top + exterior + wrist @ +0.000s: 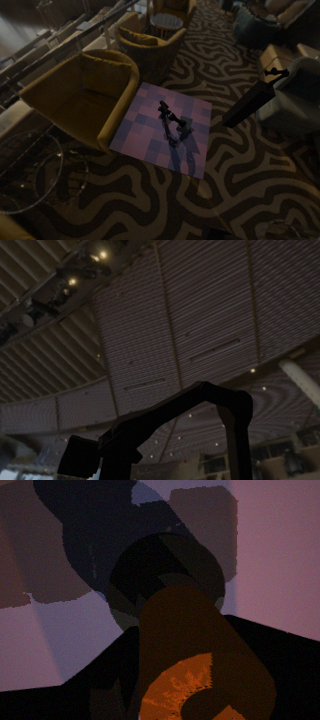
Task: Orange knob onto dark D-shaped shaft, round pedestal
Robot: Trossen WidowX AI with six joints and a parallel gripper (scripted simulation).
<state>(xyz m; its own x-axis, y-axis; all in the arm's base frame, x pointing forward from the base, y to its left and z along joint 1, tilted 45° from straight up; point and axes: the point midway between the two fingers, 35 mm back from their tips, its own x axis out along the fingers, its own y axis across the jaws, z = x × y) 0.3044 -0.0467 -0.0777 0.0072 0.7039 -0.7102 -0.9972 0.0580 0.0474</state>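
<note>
The orange knob lies 20 mm above my gripper tip. Round my gripper tip: dark round pedestal: 40 mm below.
</note>
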